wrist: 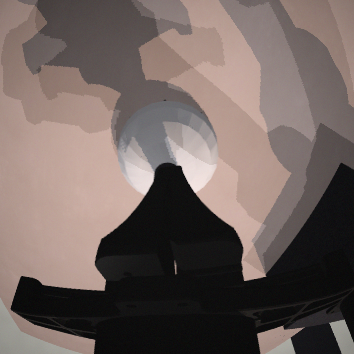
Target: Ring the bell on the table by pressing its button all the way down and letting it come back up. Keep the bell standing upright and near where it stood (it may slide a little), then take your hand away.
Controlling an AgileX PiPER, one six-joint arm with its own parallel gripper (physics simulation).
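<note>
The bell (167, 132) shows in the wrist view as a round, shiny silver-grey dome, a little above the middle of the view. Its lower part is hidden behind my fingers. My black gripper (171, 179) is shut, with its fingertips together and nothing seen between them. The fingertips overlap the lower middle of the dome in this view. The bell's button does not show; the fingertips cover the middle of the dome. Whether the tips touch the bell cannot be told from this view.
The bell stands on a pinkish table top (65, 185). Grey shadows fall across the table around the bell and at the upper left and right. A dark, straight-edged shape (320, 230) shows at the right. Pale floor shows at the lower left corner, beyond the table's edge.
</note>
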